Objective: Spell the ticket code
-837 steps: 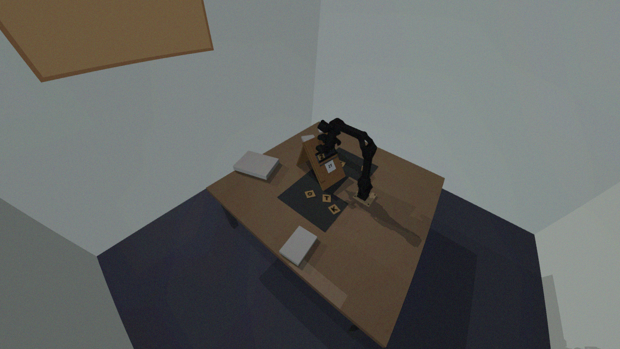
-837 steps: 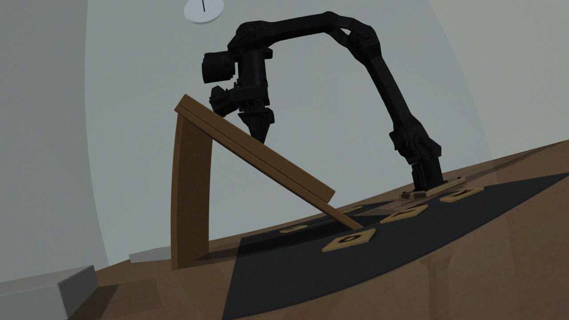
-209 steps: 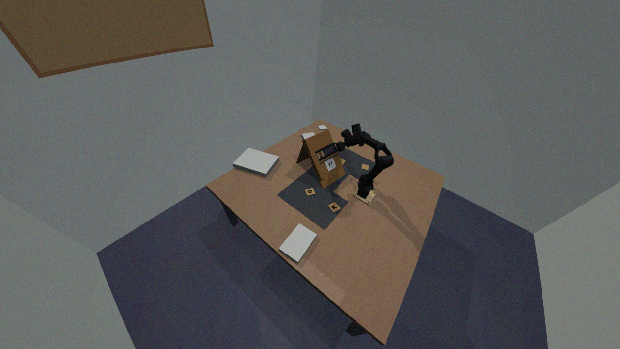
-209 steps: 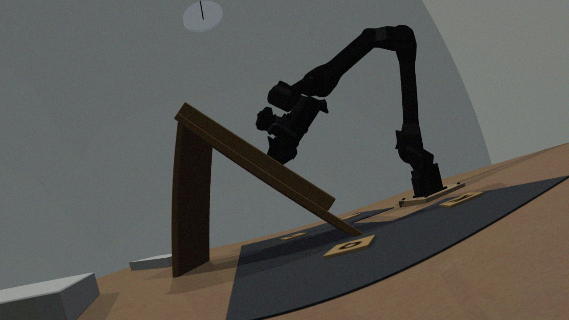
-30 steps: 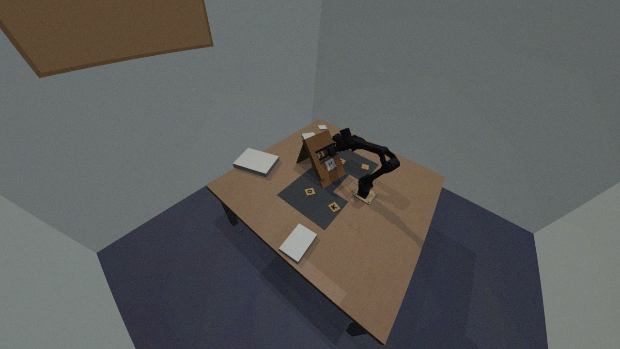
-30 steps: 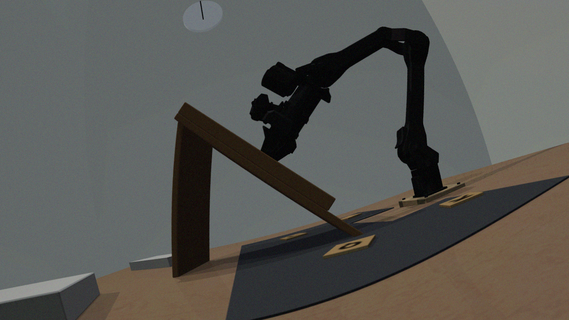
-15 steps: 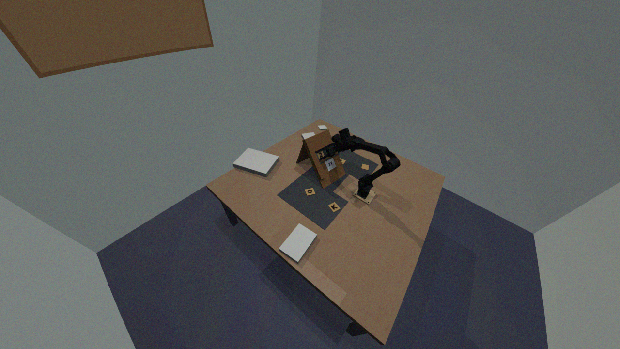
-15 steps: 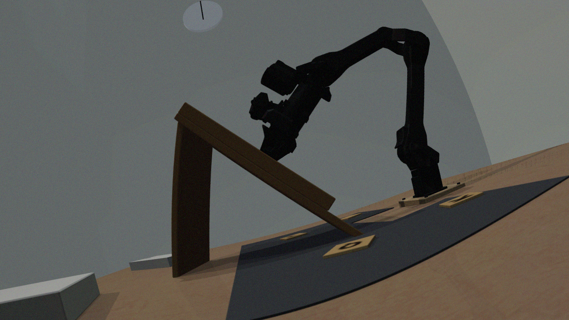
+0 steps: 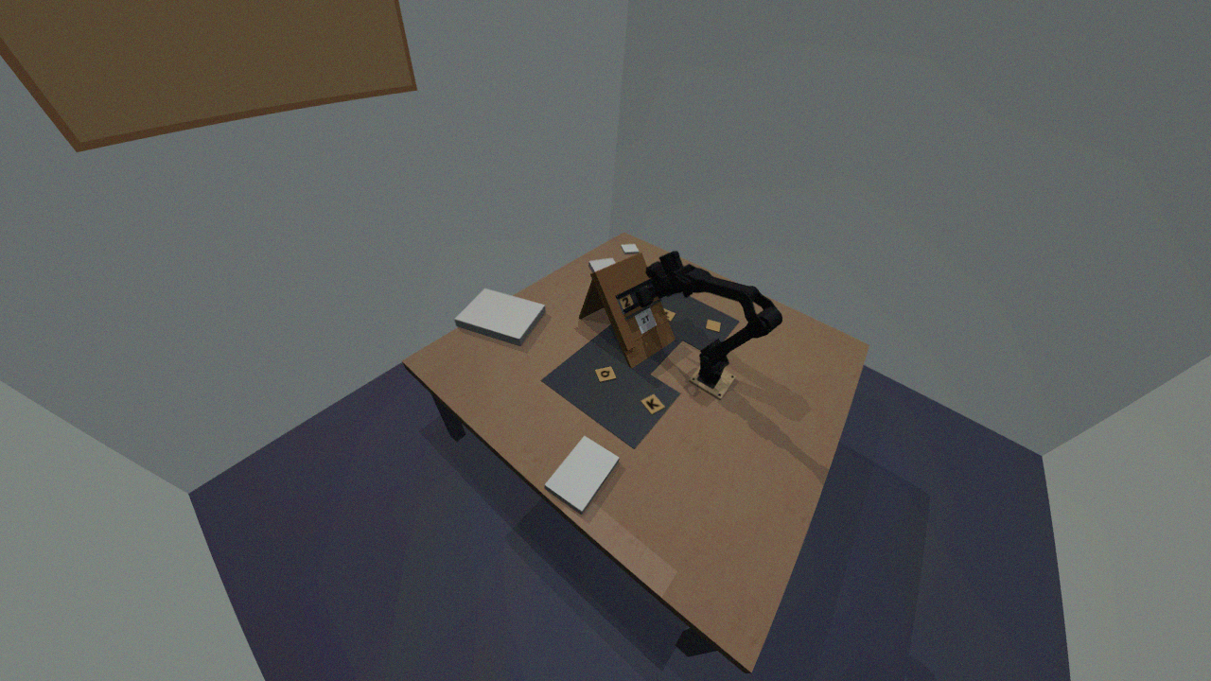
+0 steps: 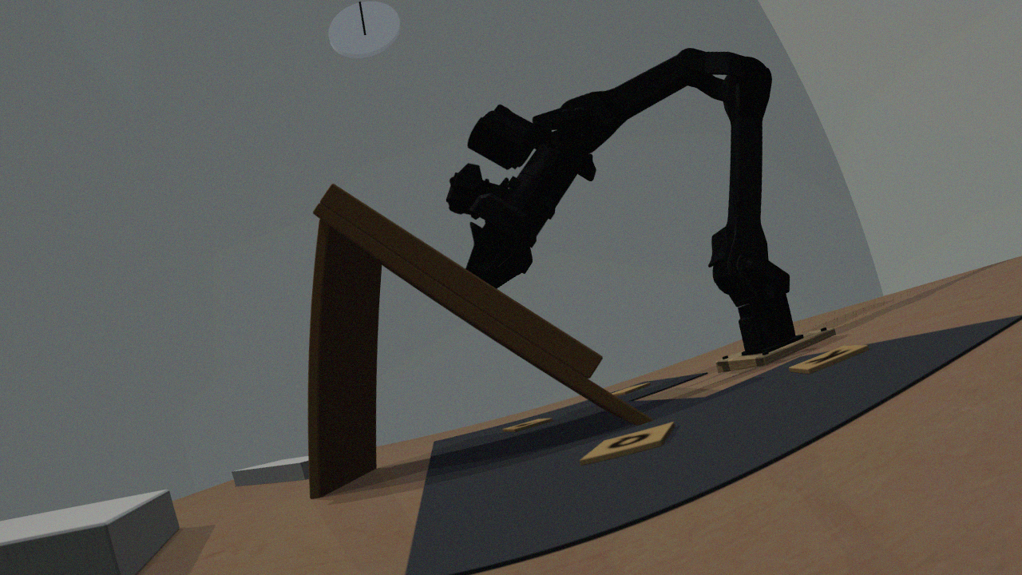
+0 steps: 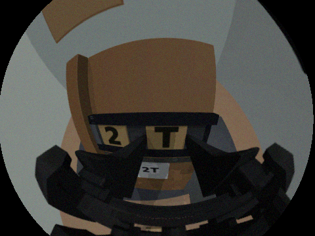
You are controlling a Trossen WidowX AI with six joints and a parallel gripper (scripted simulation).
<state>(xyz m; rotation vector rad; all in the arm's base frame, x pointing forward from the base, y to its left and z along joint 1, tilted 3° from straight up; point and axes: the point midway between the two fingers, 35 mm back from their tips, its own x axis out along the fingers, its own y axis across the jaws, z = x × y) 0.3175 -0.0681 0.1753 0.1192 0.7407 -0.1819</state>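
My gripper tip is 8 cm to the right of the tile marked 2 and 2 cm short of it. Round my gripper tip: tile marked T: right at my gripper tip; then white ticket: 7 cm below, 5 cm behind, 4 cm to the left; then dark mat: 17 cm below, 14 cm behind, 6 cm to the left.
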